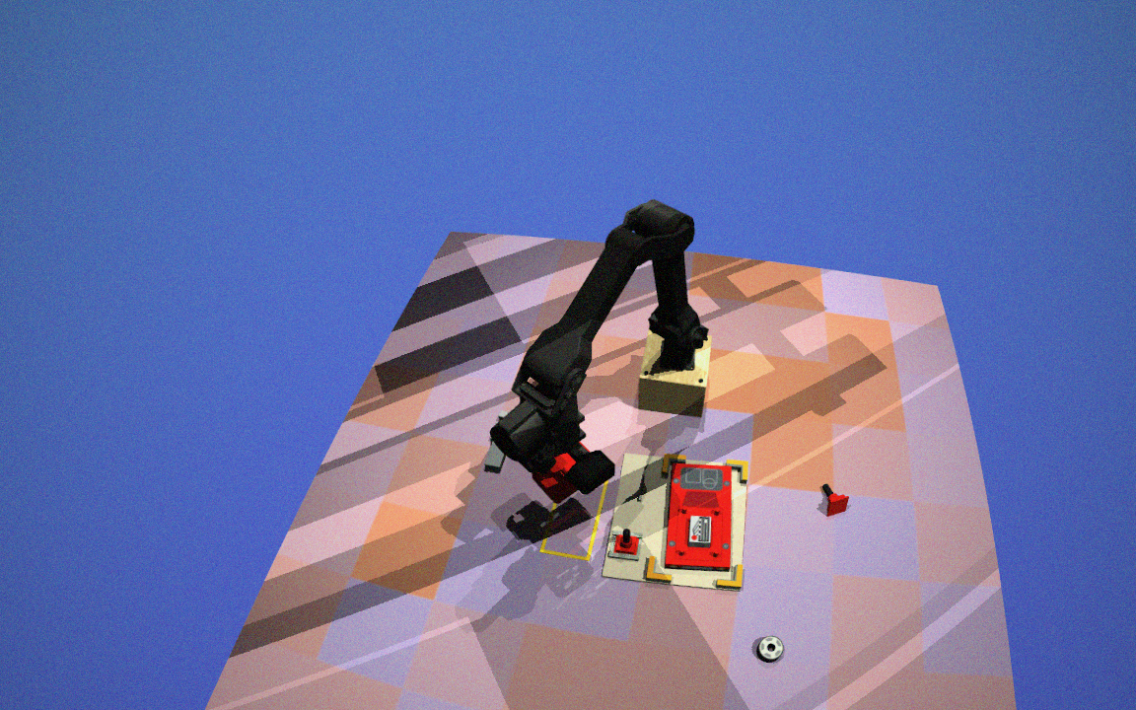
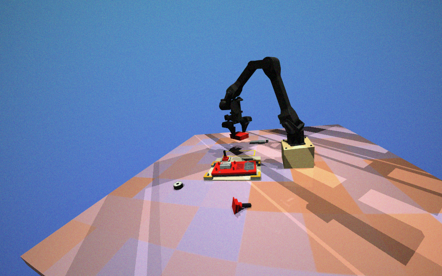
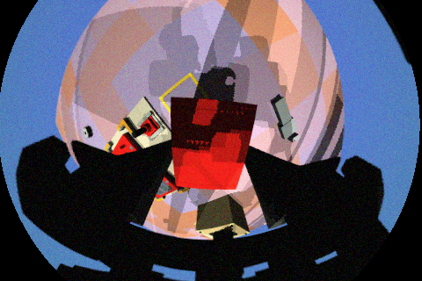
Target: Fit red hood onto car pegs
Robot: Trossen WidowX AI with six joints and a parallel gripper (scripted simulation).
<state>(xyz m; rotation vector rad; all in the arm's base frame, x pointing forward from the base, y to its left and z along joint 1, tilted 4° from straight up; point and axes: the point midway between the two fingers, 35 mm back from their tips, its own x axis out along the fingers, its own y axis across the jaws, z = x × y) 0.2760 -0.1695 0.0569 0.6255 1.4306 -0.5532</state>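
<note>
Now: gripper tip 23 cm to the right of the grey engine block, 8 cm above it and 5 cm short of it. The rest, counted from my gripper tip: red hood: right at my gripper tip.
</note>
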